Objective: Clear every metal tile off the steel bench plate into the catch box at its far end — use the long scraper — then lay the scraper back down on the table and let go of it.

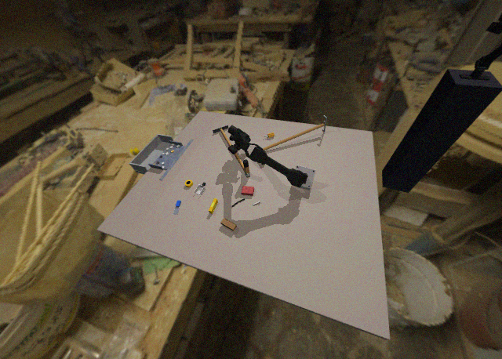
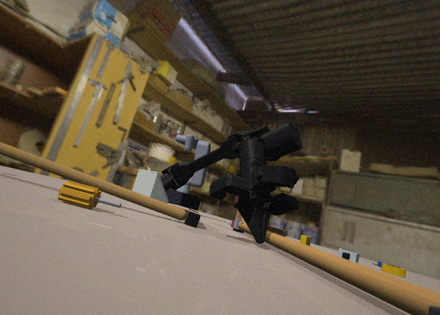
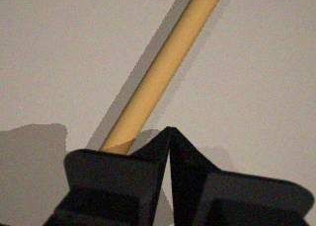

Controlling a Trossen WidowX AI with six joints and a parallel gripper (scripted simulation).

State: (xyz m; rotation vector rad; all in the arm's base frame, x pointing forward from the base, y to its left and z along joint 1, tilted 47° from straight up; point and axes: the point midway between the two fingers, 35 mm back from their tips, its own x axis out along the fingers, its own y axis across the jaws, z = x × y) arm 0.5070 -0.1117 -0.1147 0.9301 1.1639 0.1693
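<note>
Right now the long scraper is 5 cm above my gripper tip, 4 cm ahead of it and 1 cm to the left of it. The rest, counted from my gripper tip: orange piece 23 cm to the right, 18 cm behind, 1 cm above; then red block 33 cm to the left, 22 cm behind; then silver clip 40 cm to the left, 8 cm ahead.
</note>
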